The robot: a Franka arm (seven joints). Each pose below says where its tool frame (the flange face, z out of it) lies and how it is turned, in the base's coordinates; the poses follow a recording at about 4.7 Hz.
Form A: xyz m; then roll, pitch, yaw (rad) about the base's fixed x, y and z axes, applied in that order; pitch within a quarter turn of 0, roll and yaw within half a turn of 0.
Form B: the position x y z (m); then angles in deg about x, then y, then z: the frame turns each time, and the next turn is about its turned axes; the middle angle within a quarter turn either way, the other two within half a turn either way. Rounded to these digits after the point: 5 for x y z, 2 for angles.
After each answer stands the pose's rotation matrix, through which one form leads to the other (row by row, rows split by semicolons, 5 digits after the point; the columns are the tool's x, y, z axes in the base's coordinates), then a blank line. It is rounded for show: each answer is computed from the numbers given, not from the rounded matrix.
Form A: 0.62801 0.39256 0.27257 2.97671 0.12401 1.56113
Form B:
0.62801 0.39256 0.27257 172.80 9.38 -89.44
0.00959 0.98659 0.16295; 0.99227 0.01077 -0.12360; -0.12369 0.16288 -0.97886

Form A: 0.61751 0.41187 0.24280 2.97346 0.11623 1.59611
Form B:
0.61751 0.41187 0.24280 173.59 9.80 -91.46
-0.02514 0.98509 0.17018; 0.99293 0.04435 -0.11006; -0.11597 0.16621 -0.97925

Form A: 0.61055 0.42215 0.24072 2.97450 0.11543 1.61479
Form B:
0.61055 0.42215 0.24072 173.82 9.85 -92.54
-0.04369 0.98428 0.17115; 0.99238 0.06250 -0.10615; -0.11517 0.16521 -0.97951

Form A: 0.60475 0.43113 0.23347 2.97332 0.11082 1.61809
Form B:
0.60475 0.43113 0.23347 174.12 9.93 -92.73
-0.04699 0.98390 0.17245; 0.99275 0.06511 -0.10099; -0.11059 0.16645 -0.97983

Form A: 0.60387 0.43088 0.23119 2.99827 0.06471 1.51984
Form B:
0.60387 0.43088 0.23119 175.88 8.01 -87.06
0.05083 0.98893 0.13939; 0.99661 -0.04119 -0.07119; -0.06466 0.14253 -0.98768

